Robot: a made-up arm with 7 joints. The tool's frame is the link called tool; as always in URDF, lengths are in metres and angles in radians.
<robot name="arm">
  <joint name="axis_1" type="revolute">
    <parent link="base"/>
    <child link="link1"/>
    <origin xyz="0 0.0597 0"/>
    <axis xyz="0 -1 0"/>
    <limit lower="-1.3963" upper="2" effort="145" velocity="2.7"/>
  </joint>
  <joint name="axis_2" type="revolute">
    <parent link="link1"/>
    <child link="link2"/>
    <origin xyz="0 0.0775 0"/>
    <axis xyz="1 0 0"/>
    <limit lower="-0.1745" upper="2" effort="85" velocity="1.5"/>
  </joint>
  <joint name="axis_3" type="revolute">
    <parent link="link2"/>
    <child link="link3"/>
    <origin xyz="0 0 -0.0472"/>
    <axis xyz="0 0 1"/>
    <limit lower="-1.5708" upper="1.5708" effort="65" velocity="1.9"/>
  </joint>
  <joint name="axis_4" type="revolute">
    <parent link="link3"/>
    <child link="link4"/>
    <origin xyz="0 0 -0.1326"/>
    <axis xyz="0 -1 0"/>
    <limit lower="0" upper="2.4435" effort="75" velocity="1.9"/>
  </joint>
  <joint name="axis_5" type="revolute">
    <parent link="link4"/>
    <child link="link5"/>
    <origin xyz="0 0 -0.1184"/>
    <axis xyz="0 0 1"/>
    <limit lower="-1.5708" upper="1.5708" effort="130" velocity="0.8"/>
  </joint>
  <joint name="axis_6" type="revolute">
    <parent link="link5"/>
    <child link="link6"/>
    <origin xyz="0 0 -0.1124"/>
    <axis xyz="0 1 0"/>
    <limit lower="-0.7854" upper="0.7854" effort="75" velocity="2.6"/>
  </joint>
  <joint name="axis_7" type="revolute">
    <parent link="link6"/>
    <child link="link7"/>
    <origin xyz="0 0 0"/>
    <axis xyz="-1 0 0"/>
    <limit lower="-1.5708" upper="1.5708" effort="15" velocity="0.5"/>
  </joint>
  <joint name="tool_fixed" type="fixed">
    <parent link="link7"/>
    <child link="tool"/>
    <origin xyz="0 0 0"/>
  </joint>
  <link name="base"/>
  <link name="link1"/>
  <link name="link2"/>
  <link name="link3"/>
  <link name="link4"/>
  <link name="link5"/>
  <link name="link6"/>
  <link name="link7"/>
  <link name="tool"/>
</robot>
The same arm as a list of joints. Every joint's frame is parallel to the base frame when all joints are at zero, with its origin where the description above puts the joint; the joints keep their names.
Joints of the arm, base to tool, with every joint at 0 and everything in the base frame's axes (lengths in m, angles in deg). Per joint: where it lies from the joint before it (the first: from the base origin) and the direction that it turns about. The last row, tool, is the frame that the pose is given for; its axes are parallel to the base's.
axis_1: xyz 0 0.0597 0 axis 0 -1 0
axis_2: xyz 0 0.0775 0 axis 1 0 0
axis_3: xyz 0 0 -0.0472 axis 0 0 1
axis_4: xyz 0 0 -0.1326 axis 0 -1 0
axis_5: xyz 0 0 -0.1184 axis 0 0 1
axis_6: xyz 0 0 -0.1124 axis 0 1 0
axis_7: xyz 0 0 0 axis -1 0 0
tool: xyz 0 0 0
Joint limits (deg, base to tool): -80..114.59 -10..114.59 -90..90 0..140 -90..90 -45..45 -90..90

